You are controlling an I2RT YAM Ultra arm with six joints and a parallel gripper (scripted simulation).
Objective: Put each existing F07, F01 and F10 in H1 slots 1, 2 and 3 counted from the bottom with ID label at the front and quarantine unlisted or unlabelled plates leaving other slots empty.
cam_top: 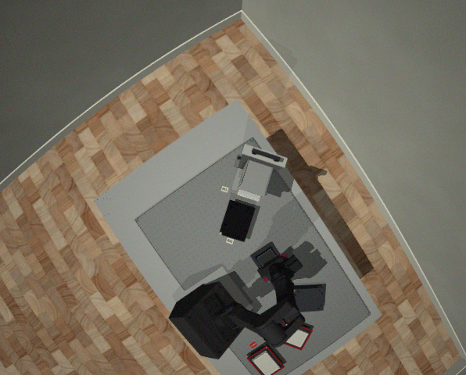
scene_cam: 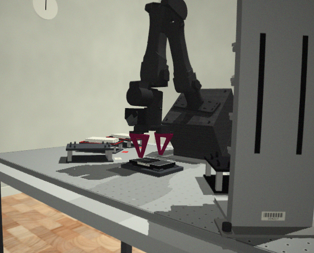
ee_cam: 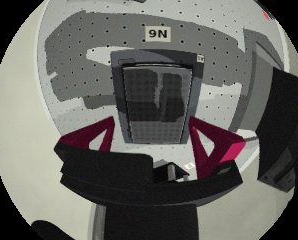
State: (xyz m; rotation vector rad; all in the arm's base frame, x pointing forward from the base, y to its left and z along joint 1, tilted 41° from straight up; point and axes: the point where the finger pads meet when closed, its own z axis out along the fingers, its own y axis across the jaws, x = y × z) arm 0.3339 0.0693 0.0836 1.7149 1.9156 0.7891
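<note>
Right now the dark 96-well plate is 30 mm below my hand and 10 mm behind it. The rest, counted from my hand: N6 deck label 110 mm to the right, 50 mm below, 10 mm ahead; H1 deck label 410 mm to the left, 60 mm behind, 50 mm below; grey hotel back wall 440 mm to the left, 150 mm above, 100 mm ahead.
</note>
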